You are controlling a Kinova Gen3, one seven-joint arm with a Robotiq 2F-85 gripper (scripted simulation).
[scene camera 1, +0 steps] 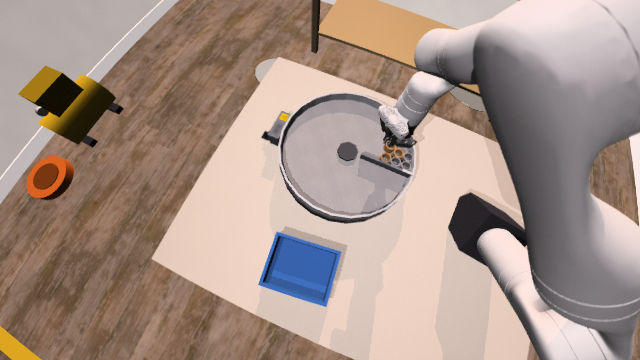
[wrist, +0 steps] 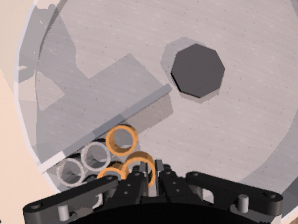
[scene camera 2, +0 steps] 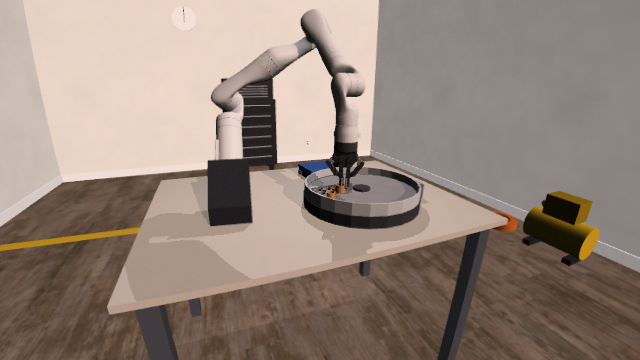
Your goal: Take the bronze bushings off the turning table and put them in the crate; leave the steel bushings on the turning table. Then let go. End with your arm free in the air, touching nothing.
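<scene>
I see my gripper (scene camera 2: 343, 188), and the wrist view shows me my gripper (wrist: 151, 169) too. There is a grey turning table (scene camera 1: 321, 153); I see the grey turning table (wrist: 224, 117) in the wrist view as well, and scene camera 2 also gives me the grey turning table (scene camera 2: 383, 189). In scene camera 1 I see a blue crate (scene camera 1: 295, 267).
</scene>
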